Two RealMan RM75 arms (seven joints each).
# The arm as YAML. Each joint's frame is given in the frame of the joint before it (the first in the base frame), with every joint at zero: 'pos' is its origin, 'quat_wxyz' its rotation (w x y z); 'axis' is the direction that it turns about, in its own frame. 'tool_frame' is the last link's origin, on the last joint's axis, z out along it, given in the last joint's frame.
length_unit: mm
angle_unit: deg
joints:
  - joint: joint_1
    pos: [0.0, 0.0, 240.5]
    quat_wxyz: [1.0, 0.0, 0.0, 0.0]
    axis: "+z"
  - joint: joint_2
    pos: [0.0, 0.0, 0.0]
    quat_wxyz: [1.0, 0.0, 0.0, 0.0]
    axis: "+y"
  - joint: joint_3
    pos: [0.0, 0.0, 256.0]
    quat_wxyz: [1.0, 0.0, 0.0, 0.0]
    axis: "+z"
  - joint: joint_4
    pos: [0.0, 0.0, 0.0]
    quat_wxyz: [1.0, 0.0, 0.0, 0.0]
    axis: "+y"
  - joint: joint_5
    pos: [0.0, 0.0, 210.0]
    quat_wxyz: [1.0, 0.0, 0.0, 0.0]
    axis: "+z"
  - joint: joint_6
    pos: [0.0, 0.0, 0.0]
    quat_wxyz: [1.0, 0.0, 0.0, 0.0]
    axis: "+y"
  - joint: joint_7
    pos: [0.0, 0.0, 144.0]
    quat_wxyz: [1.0, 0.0, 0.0, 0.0]
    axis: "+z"
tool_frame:
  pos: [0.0, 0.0, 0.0]
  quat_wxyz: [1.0, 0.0, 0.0, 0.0]
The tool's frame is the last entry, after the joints.
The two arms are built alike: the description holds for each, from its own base.
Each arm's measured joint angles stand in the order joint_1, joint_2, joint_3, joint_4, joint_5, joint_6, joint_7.
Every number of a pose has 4 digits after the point.
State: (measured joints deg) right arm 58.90 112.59 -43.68 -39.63 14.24 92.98 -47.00; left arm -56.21 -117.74 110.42 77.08 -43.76 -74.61 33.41
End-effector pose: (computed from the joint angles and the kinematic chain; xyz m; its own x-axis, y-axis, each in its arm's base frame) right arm 0.2023 0.4141 0.0401 0.5816 -0.7713 0.2585 -0.6853 -0.6358 -0.3552; left arm -0.0152 0.3324 -0.0974 0.9462 -0.0418 -0.3207 -0.1066 -0.9765 -0.1874
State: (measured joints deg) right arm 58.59 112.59 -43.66 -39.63 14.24 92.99 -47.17; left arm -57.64 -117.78 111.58 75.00 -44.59 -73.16 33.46
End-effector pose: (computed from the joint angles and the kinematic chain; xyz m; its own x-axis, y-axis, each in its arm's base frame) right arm 0.2046 0.4130 0.0401 0.5794 -0.7727 0.2594 -0.6873 -0.6342 -0.3542; left arm -0.0136 0.3332 -0.1038 0.9439 -0.0515 -0.3261 -0.1150 -0.9771 -0.1788
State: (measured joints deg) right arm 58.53 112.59 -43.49 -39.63 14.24 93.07 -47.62; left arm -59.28 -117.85 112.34 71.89 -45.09 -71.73 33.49
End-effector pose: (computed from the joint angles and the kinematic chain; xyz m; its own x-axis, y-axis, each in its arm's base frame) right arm 0.2050 0.4126 0.0402 0.5833 -0.7694 0.2605 -0.6854 -0.6383 -0.3505; left arm -0.0149 0.3378 -0.1096 0.9394 -0.0462 -0.3398 -0.1129 -0.9773 -0.1792
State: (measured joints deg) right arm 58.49 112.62 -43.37 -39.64 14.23 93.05 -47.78; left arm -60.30 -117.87 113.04 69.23 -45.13 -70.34 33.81
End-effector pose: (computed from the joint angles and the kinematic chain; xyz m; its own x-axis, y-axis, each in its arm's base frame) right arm 0.2052 0.4125 0.0401 0.5846 -0.7686 0.2598 -0.6851 -0.6392 -0.3493; left arm -0.0188 0.3428 -0.1139 0.9339 -0.0424 -0.3550 -0.1146 -0.9761 -0.1848
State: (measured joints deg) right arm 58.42 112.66 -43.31 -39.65 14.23 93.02 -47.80; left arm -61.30 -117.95 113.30 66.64 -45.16 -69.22 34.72
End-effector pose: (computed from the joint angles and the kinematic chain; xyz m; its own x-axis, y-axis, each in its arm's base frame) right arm 0.2057 0.4123 0.0399 0.5842 -0.7692 0.2589 -0.6861 -0.6384 -0.3488; left arm -0.0221 0.3482 -0.1169 0.9281 -0.0443 -0.3696 -0.1215 -0.9746 -0.1882
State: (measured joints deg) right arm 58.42 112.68 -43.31 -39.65 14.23 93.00 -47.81; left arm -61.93 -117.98 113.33 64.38 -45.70 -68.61 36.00
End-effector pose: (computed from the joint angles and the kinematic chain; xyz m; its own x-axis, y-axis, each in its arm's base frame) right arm 0.2056 0.4123 0.0397 0.5844 -0.7691 0.2588 -0.6860 -0.6386 -0.3487; left arm -0.0266 0.3520 -0.1189 0.9232 -0.0447 -0.3817 -0.1226 -0.9756 -0.1823
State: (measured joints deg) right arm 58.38 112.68 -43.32 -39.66 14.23 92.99 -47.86; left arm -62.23 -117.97 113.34 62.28 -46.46 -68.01 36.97
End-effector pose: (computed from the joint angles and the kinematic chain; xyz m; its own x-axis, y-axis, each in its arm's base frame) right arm 0.2059 0.4122 0.0397 0.5846 -0.7688 0.2591 -0.6857 -0.6389 -0.3487; left arm -0.0323 0.3551 -0.1206 0.9205 -0.0351 -0.3891 -0.1122 -0.9777 -0.1773
